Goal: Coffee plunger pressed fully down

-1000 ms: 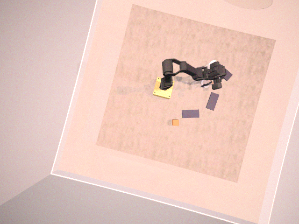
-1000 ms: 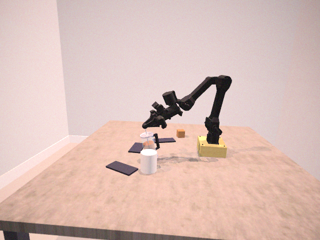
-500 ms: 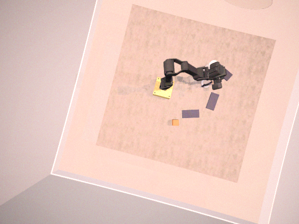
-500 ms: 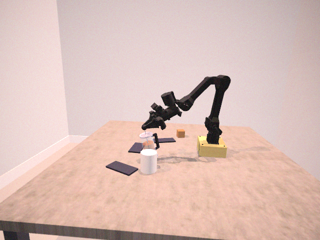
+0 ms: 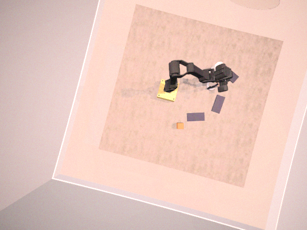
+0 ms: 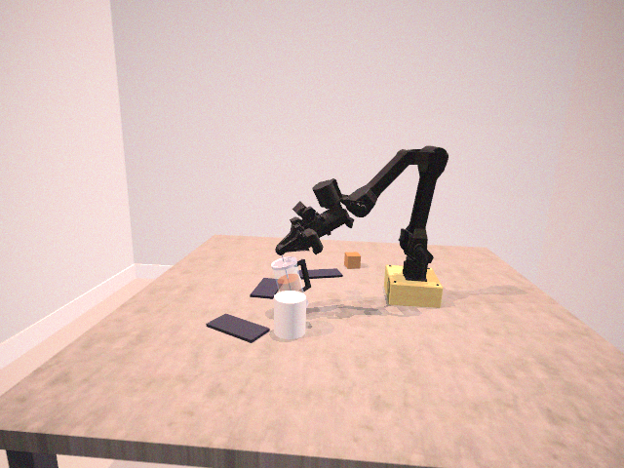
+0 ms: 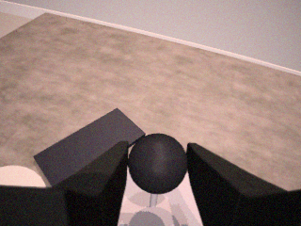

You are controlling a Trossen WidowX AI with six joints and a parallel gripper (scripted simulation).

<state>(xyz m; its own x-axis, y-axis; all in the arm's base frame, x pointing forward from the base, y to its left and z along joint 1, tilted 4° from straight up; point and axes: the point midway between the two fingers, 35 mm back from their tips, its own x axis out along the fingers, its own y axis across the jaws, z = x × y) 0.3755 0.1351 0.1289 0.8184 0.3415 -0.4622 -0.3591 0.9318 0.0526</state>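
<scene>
Right now my gripper tip is 40 mm past the coffee press, 20 mm to the left of it and 80 mm above it.
</scene>
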